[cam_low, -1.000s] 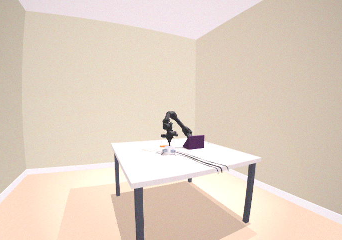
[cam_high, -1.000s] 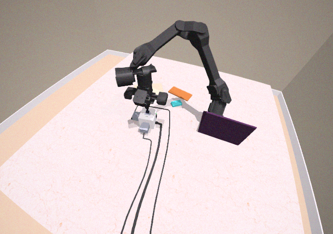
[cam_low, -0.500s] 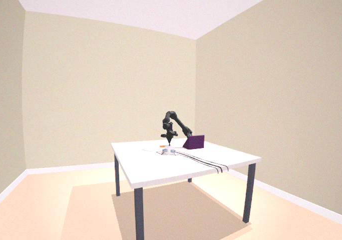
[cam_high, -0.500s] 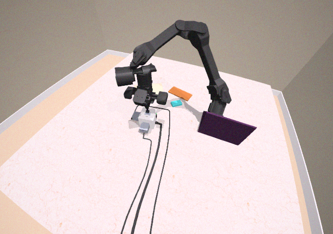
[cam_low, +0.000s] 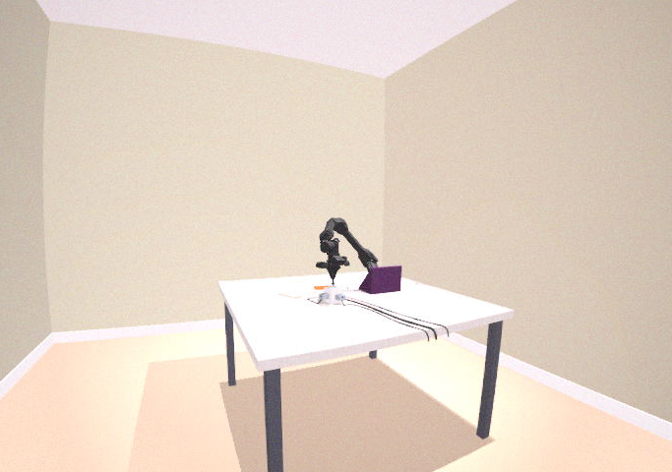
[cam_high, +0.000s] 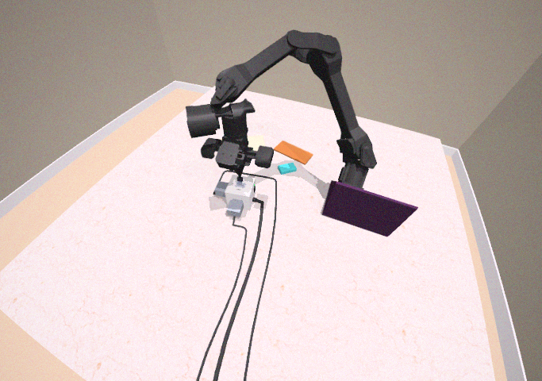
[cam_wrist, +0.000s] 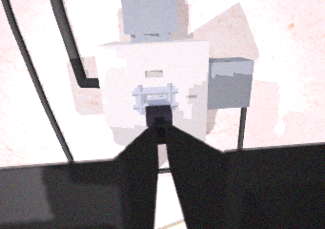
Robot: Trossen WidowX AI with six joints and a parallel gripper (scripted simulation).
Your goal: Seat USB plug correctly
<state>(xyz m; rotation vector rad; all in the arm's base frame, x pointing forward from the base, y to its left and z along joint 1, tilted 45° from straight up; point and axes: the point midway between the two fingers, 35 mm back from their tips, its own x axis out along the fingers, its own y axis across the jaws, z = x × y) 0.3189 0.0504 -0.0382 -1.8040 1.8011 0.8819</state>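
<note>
My gripper tip is now 1 cm to the right of the grey socket and 5 cm above it. From my gripper tip the other things lie so: pale card (11 cm ahead, 24 cm to the right, 12 cm below); black USB plug (2 cm below); teal block (11 cm behind, 18 cm to the right, 11 cm below).
</note>
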